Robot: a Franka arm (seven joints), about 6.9 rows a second.
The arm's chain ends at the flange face. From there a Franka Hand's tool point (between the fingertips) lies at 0.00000 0.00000 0.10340 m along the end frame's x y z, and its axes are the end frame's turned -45 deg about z.
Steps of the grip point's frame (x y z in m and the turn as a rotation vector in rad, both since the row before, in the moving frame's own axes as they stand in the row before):
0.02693 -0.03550 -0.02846 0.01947 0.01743 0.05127
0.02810 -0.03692 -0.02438 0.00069 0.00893 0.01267
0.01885 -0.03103 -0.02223 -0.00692 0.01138 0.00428
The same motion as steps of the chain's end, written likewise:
-0.00598 -0.04144 -0.02842 0.02609 -0.00144 0.05127
-0.00684 -0.04528 -0.02438 0.00680 0.00583 0.01267
-0.00995 -0.03495 -0.02222 0.00315 0.01294 0.00428

